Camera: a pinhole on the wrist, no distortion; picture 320 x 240 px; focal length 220.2 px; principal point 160.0 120.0 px. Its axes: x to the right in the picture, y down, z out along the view. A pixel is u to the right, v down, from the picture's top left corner.
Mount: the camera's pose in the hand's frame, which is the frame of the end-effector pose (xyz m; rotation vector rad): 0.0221 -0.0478 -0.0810 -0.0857 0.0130 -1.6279
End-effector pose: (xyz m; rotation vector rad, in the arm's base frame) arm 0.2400 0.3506 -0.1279 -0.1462 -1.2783 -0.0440
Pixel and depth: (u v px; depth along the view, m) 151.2 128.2 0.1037
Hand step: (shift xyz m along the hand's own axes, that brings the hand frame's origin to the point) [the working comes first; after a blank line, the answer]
In the camera's frame: -0.0041 0.0039 0.1037

0.0328 -0.0393 0.0220
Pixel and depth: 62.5 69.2 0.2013
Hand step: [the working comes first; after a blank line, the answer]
In the camera's frame: -0.0891 -0.0464 0.2013

-0.0063 0.0527 0.1183
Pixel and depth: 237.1 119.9 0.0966
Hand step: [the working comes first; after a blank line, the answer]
In the camera's frame: 0.0338 0.0000 0.0966

0.0263 -0.0773 0.0169
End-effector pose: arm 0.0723 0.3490 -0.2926 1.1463 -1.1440 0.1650
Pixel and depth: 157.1 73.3 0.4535
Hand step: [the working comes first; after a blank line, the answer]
In the camera's frame: -0.0060 -0.0962 0.4535

-0.0446 -0.0162 0.3767
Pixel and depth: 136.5 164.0 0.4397
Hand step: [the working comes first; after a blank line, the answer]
In the camera's frame: -0.0469 0.0879 0.4397

0.1402 0.0132 0.3498
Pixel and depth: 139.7 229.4 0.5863
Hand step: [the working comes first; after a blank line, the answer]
In the camera's frame: -0.0541 0.2913 0.5863

0.3527 0.0146 0.4832
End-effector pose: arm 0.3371 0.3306 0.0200 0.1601 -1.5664 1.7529
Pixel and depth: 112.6 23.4 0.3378
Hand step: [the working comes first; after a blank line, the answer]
In the camera's frame: -0.0727 -0.1482 0.3378

-0.1000 0.0484 0.2614
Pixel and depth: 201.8 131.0 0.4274
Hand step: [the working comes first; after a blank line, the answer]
In the camera's frame: 0.0811 0.0214 0.4274

0.0660 -0.1112 0.3477
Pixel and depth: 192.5 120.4 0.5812
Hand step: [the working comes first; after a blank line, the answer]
In the camera's frame: 0.0858 0.0011 0.5812

0.0553 -0.1078 0.5025
